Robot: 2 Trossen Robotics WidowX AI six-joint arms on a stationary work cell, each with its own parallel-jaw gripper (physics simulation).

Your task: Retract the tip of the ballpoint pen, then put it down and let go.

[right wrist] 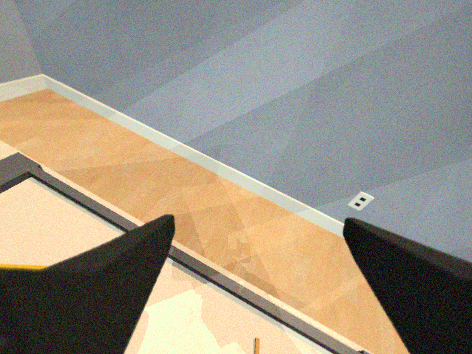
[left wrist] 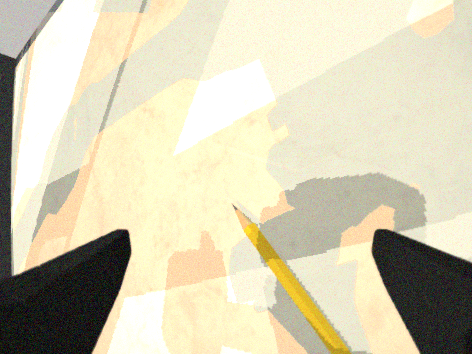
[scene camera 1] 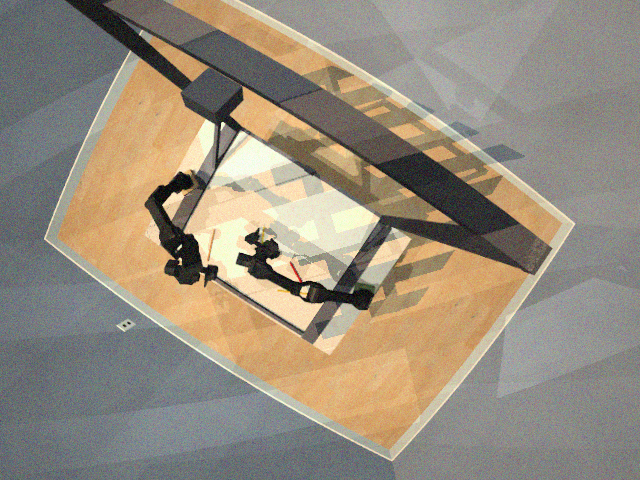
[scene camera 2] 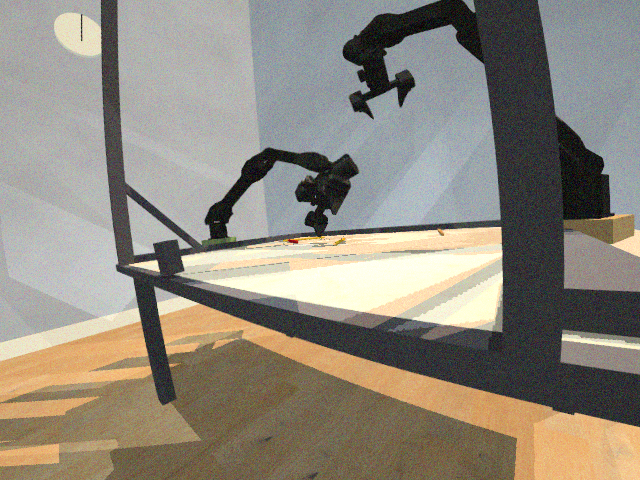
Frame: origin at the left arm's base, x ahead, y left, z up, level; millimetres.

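Seen in the pictures: left gripper, fingertip midpoint: (left wrist: 252,241) (scene camera 1: 265,233) (scene camera 2: 326,226); right gripper, fingertip midpoint: (right wrist: 258,224) (scene camera 1: 193,285) (scene camera 2: 386,112); left arm's base, link origin: (scene camera 1: 363,295) (scene camera 2: 219,238); right arm's base, link origin: (scene camera 1: 186,182) (scene camera 2: 581,217).
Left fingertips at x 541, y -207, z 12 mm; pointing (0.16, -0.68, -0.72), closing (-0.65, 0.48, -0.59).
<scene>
Offsets run from my left fingertips to a thing's middle.
A yellow pencil-shaped stick {dx +17, dy +54, dz -47 mm} (left wrist: 305,305) (scene camera 1: 262,233) (scene camera 2: 339,241) with a tan cone and dark point lies on the table. My left gripper (left wrist: 252,241) (scene camera 2: 319,233) is open and empty, low over the table, with that stick below and between its fingers in the left wrist view. A slim red object {dx -184, dy +174, dz -45 mm} (scene camera 1: 295,271) (scene camera 2: 293,241) lies beside the left forearm. I cannot tell for certain which object is the ballpoint pen; no pen tip can be made out. My right gripper (scene camera 2: 386,112) (right wrist: 258,224) is open and empty, high above the table.
A thin orange stick {dx +288, dy +131, dz -47 mm} (scene camera 1: 211,245) (scene camera 2: 440,231) (right wrist: 257,346) lies near the right arm. Another thin yellow item {dx -198, dy +279, dz -47 mm} (scene camera 1: 283,290) (right wrist: 22,267) lies close to the left forearm, partly hidden. A dark frame edges the table, and a dark beam (scene camera 1: 336,118) crosses scene camera 1.
</scene>
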